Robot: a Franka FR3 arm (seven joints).
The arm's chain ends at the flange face. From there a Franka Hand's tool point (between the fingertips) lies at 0.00 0.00 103.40 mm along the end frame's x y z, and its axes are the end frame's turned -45 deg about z.
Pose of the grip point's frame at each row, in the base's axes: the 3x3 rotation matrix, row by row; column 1 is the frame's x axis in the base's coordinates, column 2 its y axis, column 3 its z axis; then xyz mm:
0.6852 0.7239 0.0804; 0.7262 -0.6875 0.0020; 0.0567 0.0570 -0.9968; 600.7 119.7 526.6
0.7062 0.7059 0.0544; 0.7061 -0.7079 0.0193; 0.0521 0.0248 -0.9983; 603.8 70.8 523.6
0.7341 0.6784 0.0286; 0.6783 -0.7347 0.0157; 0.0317 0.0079 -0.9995; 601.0 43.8 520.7
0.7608 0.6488 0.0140; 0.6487 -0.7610 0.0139; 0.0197 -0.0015 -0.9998; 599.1 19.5 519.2
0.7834 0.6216 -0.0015; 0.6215 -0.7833 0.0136; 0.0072 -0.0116 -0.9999; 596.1 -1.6 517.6
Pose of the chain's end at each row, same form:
0.9964 0.0274 0.0804; 0.0274 -0.9996 0.0020; 0.0804 0.0002 -0.9968; 592.4 119.5 629.7
0.9985 -0.0002 0.0544; -0.0013 -0.9998 0.0193; 0.0544 -0.0193 -0.9983; 598.2 68.8 626.8
0.9988 -0.0394 0.0286; -0.0399 -0.9991 0.0157; 0.0280 -0.0168 -0.9995; 598.0 42.2 624.0
0.9967 -0.0792 0.0140; -0.0794 -0.9968 0.0139; 0.0129 -0.0150 -0.9998; 597.7 18.1 622.6
0.9935 -0.1144 -0.0015; -0.1144 -0.9933 0.0136; -0.0031 -0.0133 -0.9999; 596.3 -3.0 621.0

